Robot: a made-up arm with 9 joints. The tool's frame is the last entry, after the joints.
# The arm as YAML. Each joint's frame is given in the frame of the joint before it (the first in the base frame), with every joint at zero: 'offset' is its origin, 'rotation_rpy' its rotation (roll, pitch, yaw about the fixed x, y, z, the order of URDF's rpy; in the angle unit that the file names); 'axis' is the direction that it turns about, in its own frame. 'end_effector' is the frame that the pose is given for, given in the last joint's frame.
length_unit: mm
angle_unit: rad
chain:
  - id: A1
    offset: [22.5, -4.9, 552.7]
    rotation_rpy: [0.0, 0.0, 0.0]
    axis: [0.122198, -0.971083, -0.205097]
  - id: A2
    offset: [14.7, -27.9, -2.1]
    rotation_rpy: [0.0, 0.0, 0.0]
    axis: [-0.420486, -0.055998, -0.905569]
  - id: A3
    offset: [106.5, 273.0, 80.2]
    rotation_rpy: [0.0, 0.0, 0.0]
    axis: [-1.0, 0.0, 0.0]
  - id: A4
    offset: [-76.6, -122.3, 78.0]
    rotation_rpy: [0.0, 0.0, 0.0]
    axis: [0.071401, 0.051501, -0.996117]
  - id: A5
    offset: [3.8, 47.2, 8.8]
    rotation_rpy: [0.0, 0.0, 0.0]
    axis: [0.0, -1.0, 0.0]
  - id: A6
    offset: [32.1, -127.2, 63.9]
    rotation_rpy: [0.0, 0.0, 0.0]
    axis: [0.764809, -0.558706, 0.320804]
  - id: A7
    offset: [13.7, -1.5, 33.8]
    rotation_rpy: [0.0, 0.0, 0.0]
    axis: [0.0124, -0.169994, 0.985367]
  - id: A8
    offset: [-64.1, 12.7, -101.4]
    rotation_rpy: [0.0, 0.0, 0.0]
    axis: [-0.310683, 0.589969, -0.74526]
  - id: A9
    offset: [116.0, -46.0, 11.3]
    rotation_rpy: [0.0, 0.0, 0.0]
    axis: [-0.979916, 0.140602, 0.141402]
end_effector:
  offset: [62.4, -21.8, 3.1]
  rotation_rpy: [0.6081, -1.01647, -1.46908]
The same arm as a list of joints. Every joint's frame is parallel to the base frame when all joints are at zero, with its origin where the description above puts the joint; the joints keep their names.
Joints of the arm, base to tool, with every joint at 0 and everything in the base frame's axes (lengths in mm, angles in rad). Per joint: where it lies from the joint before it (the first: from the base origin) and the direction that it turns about. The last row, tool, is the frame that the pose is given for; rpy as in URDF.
A1: origin 22.5 -4.9 552.7 axis 0.122198 -0.971083 -0.205097
A2: origin 14.7 -27.9 -2.1 axis -0.420486 -0.055998 -0.905569
A3: origin 106.5 273 80.2 axis -1 0 0
A4: origin -76.6 -122.3 78 axis 0.071401 0.051501 -0.996117
A5: origin 3.8 47.2 8.8 axis 0 -1 0
A6: origin 32.1 -127.2 63.9 axis 0.764809 -0.558706 0.320804
A7: origin 13.7 -1.5 33.8 axis 0.0124 -0.169994 0.985367
A8: origin -64.1 12.7 -101.4 axis -0.310683 0.589969 -0.74526
A9: origin 116 -46 11.3 axis -0.979916 0.140602 0.141402
tool: origin 62.4 -21.8 3.1 rpy 0.6081 -1.0165 -1.4691

